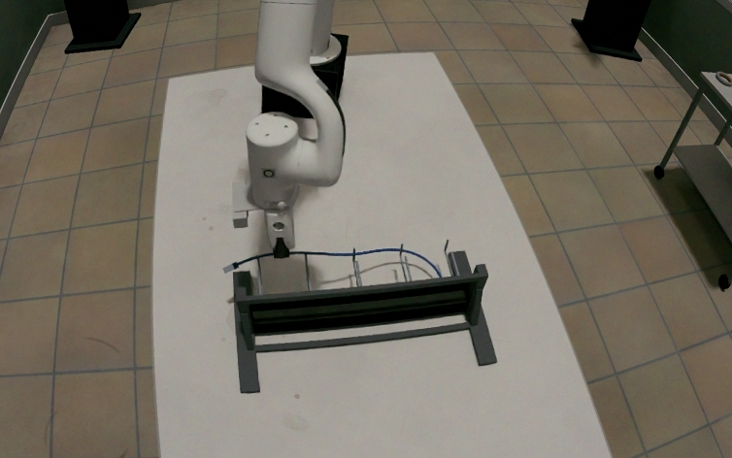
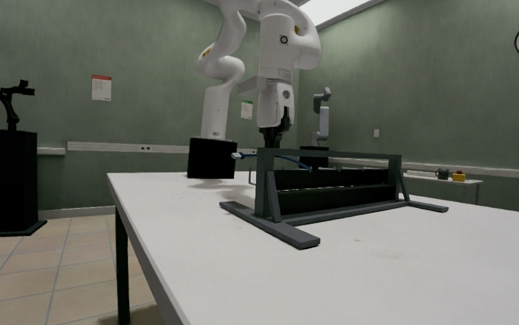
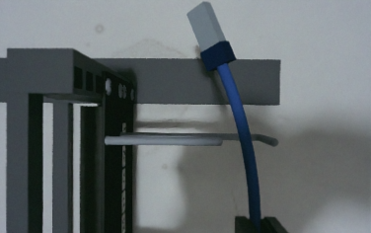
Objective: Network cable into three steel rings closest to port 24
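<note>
Right now the grey plug is 4 cm ahead of my hand, 10 cm to the right of it and 2 cm below it. Round my hand: dark grey patch-panel rack (8 cm ahead, 16 cm to the left, 8 cm below).
</note>
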